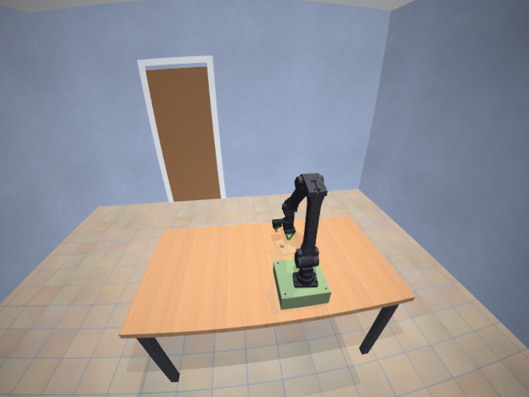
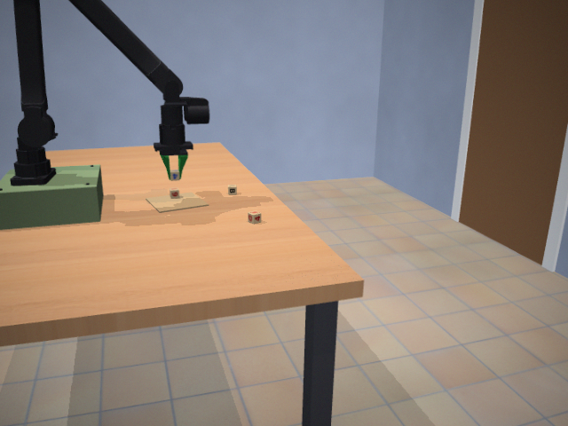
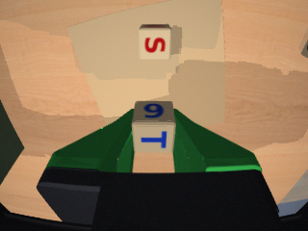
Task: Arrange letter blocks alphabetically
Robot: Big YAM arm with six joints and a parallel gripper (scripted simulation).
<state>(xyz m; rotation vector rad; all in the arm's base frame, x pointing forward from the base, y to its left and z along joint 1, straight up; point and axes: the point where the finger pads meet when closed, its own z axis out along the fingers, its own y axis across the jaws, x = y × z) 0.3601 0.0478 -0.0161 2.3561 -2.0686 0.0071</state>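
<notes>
Right now my hand is 70 mm above the tan mat.
</notes>
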